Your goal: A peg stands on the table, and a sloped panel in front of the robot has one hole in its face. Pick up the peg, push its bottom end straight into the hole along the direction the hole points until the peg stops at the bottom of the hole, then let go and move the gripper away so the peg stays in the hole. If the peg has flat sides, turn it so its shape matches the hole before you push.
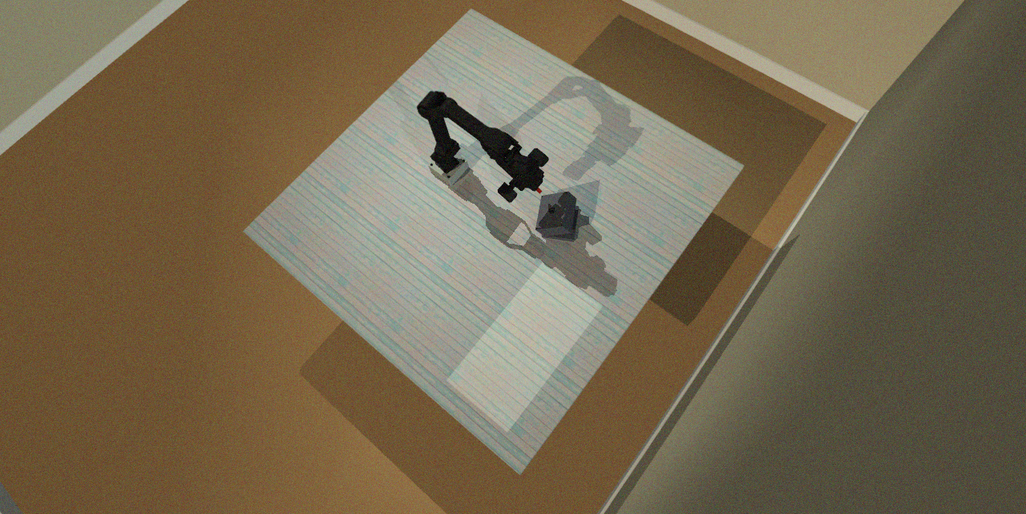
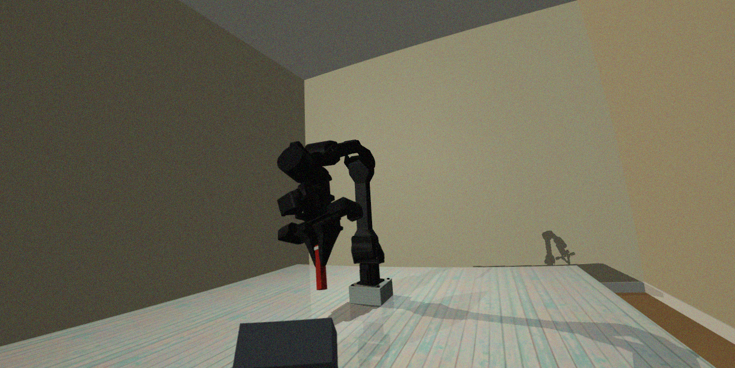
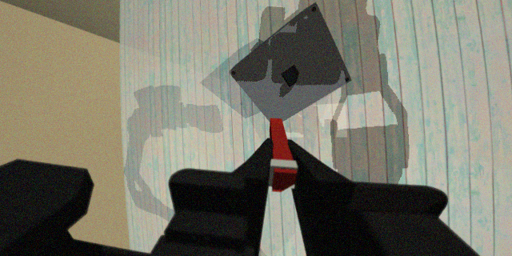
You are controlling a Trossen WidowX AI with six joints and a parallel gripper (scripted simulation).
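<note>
Right now my gripper tip is 90 mm short of the sloped panel, 10 mm to the right of it and 110 mm above it. The rest, counted from my gripper tip: red square peg (20 mm above).
</note>
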